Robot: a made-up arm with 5 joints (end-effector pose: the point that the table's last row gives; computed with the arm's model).
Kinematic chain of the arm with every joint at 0, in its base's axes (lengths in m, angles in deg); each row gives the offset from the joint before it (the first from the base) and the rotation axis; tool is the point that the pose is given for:
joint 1: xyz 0 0 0.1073 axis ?
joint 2: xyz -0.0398 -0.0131 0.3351 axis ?
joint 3: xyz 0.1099 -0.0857 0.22 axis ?
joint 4: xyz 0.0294 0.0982 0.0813 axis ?
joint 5: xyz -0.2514 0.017 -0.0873 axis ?
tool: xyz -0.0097 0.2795 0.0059
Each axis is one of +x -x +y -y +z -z.
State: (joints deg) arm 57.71 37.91 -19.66 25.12 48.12
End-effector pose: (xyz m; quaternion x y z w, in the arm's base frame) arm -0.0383 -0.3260 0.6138 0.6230 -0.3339 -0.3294 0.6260
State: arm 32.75 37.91 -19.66 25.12 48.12
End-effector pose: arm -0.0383 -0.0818 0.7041 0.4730 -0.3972 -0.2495 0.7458
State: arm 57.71 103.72 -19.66 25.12 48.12
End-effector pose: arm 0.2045 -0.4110 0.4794 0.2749 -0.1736 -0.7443 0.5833
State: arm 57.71 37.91 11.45 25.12 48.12
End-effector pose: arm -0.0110 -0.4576 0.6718 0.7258 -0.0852 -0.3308 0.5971
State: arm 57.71 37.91 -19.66 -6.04 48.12
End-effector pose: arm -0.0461 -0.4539 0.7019 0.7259 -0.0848 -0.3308 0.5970
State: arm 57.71 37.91 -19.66 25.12 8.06
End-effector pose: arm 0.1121 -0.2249 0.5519 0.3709 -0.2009 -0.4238 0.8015
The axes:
joint 1: +x
joint 2: -z
joint 3: +y
joint 4: -y
joint 5: +x

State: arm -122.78 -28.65 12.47 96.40 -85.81
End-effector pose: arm 0.3653 0.1301 -0.2998 0.7390 0.5561 -0.3799 0.0176
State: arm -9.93 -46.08 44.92 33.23 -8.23
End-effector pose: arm -0.3248 0.2221 0.6023 -0.1838 0.0995 0.3879 0.8977
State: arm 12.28 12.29 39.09 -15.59 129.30
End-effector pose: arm 0.0600 -0.3744 0.9316 0.8502 0.1574 -0.4391 0.2442
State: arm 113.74 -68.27 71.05 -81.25 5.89
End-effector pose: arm -0.1757 -0.8519 0.2514 -0.1027 0.3647 0.7286 0.5706
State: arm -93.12 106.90 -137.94 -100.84 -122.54
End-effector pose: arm -0.1571 0.0967 0.1026 0.4592 -0.0101 0.7847 0.4162
